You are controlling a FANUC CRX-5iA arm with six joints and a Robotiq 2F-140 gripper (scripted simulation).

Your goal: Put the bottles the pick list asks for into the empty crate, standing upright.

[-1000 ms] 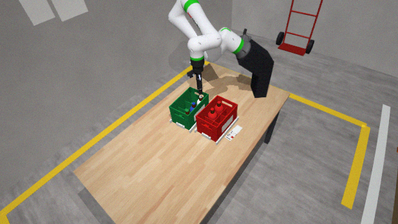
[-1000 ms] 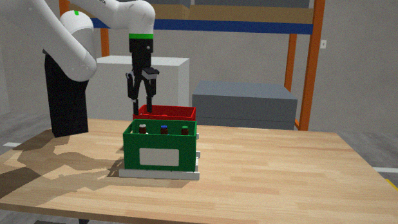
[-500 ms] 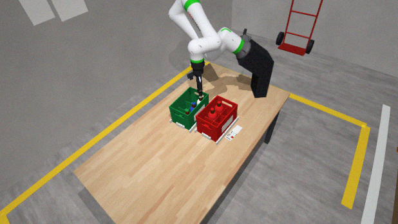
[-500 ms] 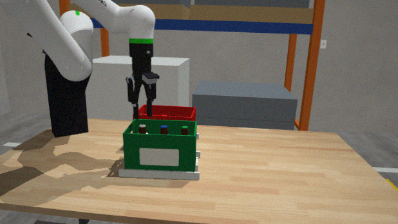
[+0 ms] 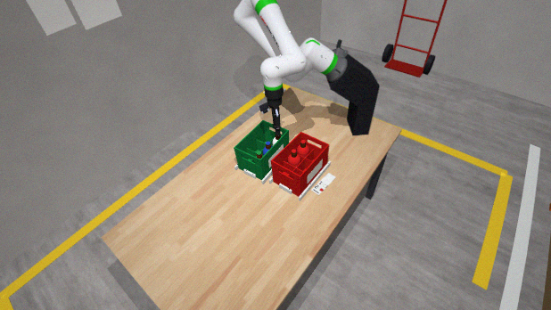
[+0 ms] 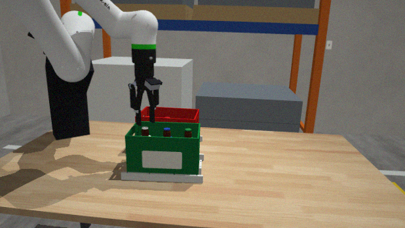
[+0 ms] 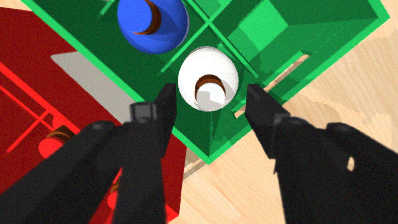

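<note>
Now: hand 120 mm above the white-capped bottle. Also, from my hand: green crate: 80 mm ahead, 60 mm to the right, 130 mm below; blue-label bottle: 90 mm ahead, 20 mm to the right, 120 mm below; red-capped bottle: 10 mm ahead, 160 mm to the left, 120 mm below.
</note>
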